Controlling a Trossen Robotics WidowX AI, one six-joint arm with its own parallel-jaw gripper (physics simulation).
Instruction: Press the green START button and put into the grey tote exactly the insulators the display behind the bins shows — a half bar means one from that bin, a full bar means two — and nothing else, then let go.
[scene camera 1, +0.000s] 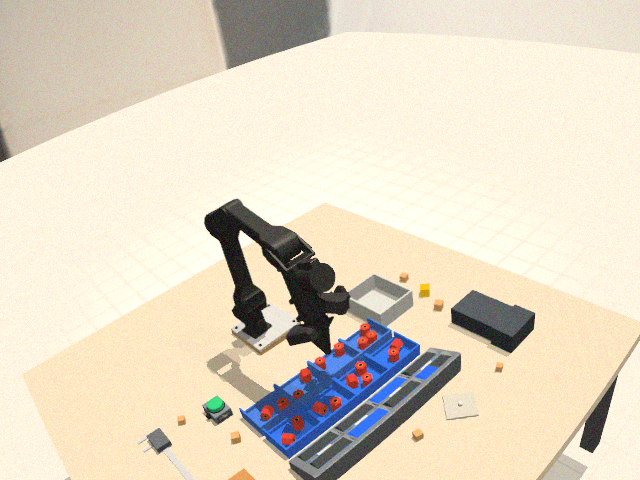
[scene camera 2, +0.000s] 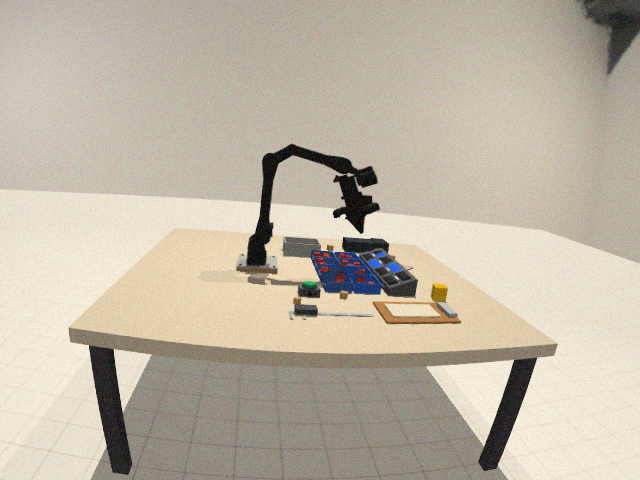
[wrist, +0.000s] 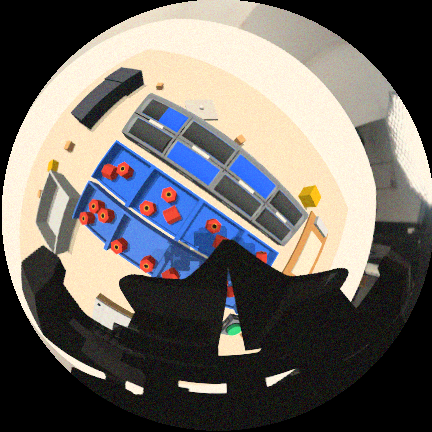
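Pixels of known places: gripper, fingertip midpoint: (scene camera 1: 328, 353) (scene camera 2: 361, 233) (wrist: 226, 244); arm's base, link origin: (scene camera 1: 257, 328) (scene camera 2: 255, 262) (wrist: 123, 332).
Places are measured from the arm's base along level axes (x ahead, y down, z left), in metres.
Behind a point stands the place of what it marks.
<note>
My black gripper (scene camera 1: 328, 351) {y -0.140, x 0.365, z -0.058 m} (scene camera 2: 361, 231) {y -0.140, x 0.365, z -0.058 m} (wrist: 226, 244) {y -0.140, x 0.365, z -0.058 m} is shut, holds nothing and hangs above the blue bins (scene camera 1: 408, 356) (scene camera 2: 338, 287) (wrist: 137, 192), which stand in two rows. Red insulators (scene camera 1: 360, 367) (wrist: 169, 194) lie in them; the fingers hide some in the wrist view. The display (scene camera 1: 387, 423) {y -0.023, x 0.526, z -0.071 m} (scene camera 2: 408, 289) {y -0.001, x 0.480, z -0.270 m} (wrist: 298, 226) {y -0.025, x 0.470, z -0.265 m} has two rows of four windows. In the wrist view, its far row shows a half blue bar leftmost and a full bar third; its near row shows a full bar second. The green button (scene camera 1: 215, 404) {y -0.017, x 0.156, z -0.265 m} (scene camera 2: 310, 284) {y -0.016, x 0.147, z -0.281 m} (wrist: 233, 328) {y -0.017, x 0.159, z -0.252 m} stands left of the bins. The grey tote (scene camera 1: 397, 308) {y -0.010, x 0.288, z 0.269 m} (scene camera 2: 301, 248) {y -0.012, x 0.203, z 0.211 m} (wrist: 69, 210) {y -0.014, x 0.253, z 0.207 m} looks empty.
A dark box (scene camera 1: 491, 320) {y -0.029, x 0.547, z 0.332 m} (scene camera 2: 364, 243) {y -0.026, x 0.510, z 0.316 m} (wrist: 105, 97) {y -0.023, x 0.508, z 0.315 m} stands beyond the tote. A caliper (scene camera 1: 158, 440) {y 0.003, x 0.118, z -0.426 m} (scene camera 2: 306, 310) {y 0.005, x 0.108, z -0.442 m} lies near the button. A yellow block (scene camera 2: 438, 292) {y -0.007, x 0.571, z -0.319 m} (wrist: 309, 196) {y -0.018, x 0.569, z -0.278 m} stands near an orange clipboard (scene camera 2: 379, 310) {y 0.018, x 0.330, z -0.407 m}. A small flat plate (scene camera 1: 465, 411) {y 0.017, x 0.630, z 0.076 m} lies behind the display.
</note>
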